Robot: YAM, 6 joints.
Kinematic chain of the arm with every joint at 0, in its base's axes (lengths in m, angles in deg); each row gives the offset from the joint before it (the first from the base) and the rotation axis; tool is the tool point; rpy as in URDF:
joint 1: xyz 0 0 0.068 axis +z
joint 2: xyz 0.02 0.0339 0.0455 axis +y
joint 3: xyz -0.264 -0.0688 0 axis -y
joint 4: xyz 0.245 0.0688 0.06 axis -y
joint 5: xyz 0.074 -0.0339 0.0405 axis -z
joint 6: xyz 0.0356 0 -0.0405 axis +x
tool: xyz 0 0 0 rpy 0 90 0
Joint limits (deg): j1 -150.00..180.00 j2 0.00..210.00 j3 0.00..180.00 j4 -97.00..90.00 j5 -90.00..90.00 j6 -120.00..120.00
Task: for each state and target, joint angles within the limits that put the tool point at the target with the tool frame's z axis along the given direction. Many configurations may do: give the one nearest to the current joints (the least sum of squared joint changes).
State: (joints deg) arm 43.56 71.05 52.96 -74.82 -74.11 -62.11
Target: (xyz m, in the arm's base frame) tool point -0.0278 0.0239 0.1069 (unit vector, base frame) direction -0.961 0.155 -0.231
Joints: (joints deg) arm 70.82 52.37 2.74 -76.63 -73.36 -62.11
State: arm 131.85 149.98 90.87 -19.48 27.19 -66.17
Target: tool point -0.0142 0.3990 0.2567 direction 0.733 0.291 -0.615
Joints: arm 95.92 110.96 94.58 -54.44 49.38 -66.17
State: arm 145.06 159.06 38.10 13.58 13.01 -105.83
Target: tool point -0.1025 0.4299 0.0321 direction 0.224 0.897 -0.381
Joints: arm 105.51 137.36 65.14 46.88 27.12 -105.83
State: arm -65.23 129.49 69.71 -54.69 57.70 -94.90
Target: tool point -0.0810 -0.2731 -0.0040 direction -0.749 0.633 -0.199
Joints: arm -100.42 148.63 74.23 -83.38 58.27 -94.90
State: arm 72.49 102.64 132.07 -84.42 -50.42 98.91
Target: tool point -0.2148 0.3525 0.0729 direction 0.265 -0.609 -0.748
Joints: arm 120.93 150.27 115.75 -96.85 -4.92 98.91
